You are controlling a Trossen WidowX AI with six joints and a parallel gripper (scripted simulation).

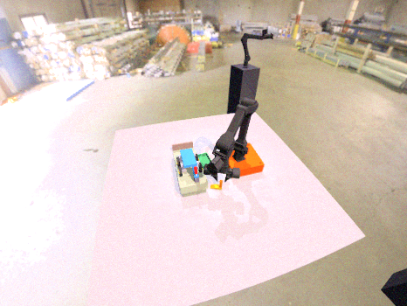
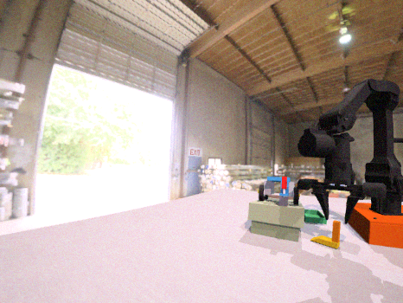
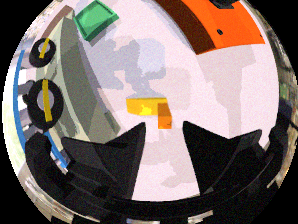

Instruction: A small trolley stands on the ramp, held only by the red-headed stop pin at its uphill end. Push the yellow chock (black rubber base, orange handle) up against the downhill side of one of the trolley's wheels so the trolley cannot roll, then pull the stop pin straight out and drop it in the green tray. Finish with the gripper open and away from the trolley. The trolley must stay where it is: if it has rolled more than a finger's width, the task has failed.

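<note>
My gripper tip is now 40 mm above the yellow chock, 20 mm short of it and 10 mm to the left of it. The rest, counted from my gripper tip: pale green ramp 170 mm to the right, 120 mm ahead, 20 mm below; then red-headed stop pin 120 mm ahead, 70 mm above, 60 mm to the right; then blue-topped trolley 160 mm to the right, 120 mm ahead, 50 mm above.
</note>
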